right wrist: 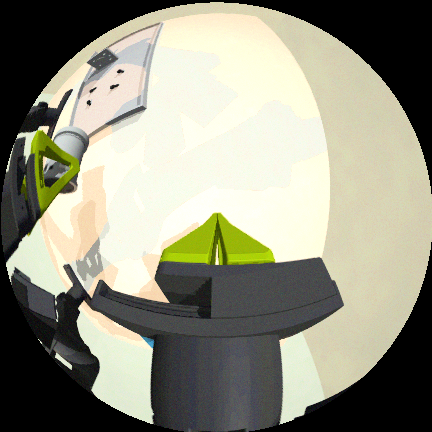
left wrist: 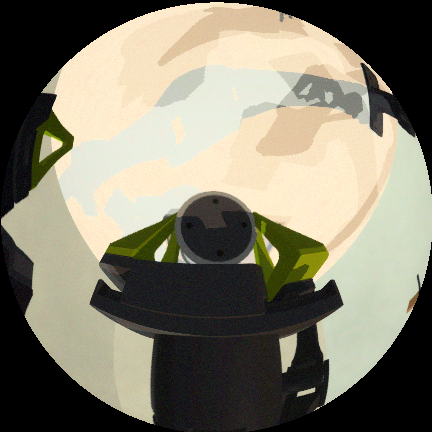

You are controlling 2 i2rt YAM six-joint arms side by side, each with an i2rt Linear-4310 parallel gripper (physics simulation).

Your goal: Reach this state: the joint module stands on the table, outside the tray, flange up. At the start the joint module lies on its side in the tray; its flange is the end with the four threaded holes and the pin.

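Where they show: left gripper, fingertip midpoint: (right wrist: 66, 176) (left wrist: 216, 217); right gripper, fingertip midpoint: (right wrist: 216, 218) (left wrist: 71, 142); left arm's base, origin of the base link: (right wrist: 56, 117); right arm's base, origin of the base link: (right wrist: 80, 288).
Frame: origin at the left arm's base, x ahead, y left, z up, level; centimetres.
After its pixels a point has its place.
The joint module (left wrist: 215, 240) @(x 40.0, y -10.9, z 12.6 cm) (right wrist: 73, 144) @(x 40.9, y -6.7, z 10.4 cm) is a pale grey cylinder with a dark round end. In the left wrist view that dark end faces the camera and shows four small holes; I see no pin on it. My left gripper (left wrist: 216, 217) @(x 39.6, y -10.7, z 9.6 cm) (right wrist: 66, 176) @(x 39.6, y -10.7, z 9.6 cm) is shut on the module, one green finger on each side. In the right wrist view the module is beyond the near corner of the tray (right wrist: 132, 85) @(x 36.4, y 5.3, z 0.4 cm), outside it, and looks tilted. Its height over the table cannot be told. My right gripper (right wrist: 216, 218) @(x 58.0, y -9.2, z 7.6 cm) is shut and empty, well apart from the module.
Several small black screws (right wrist: 114, 87) @(x 31.6, y 5.3, z 0.8 cm) and a dark plate with holes (right wrist: 102, 59) are in the tray. A black stand with a flat plate (left wrist: 375, 102) is at the right of the left wrist view. Another black stand plate (right wrist: 77, 281) @(x 26.5, y -47.0, z 0.7 cm) is at the lower left of the right wrist view.
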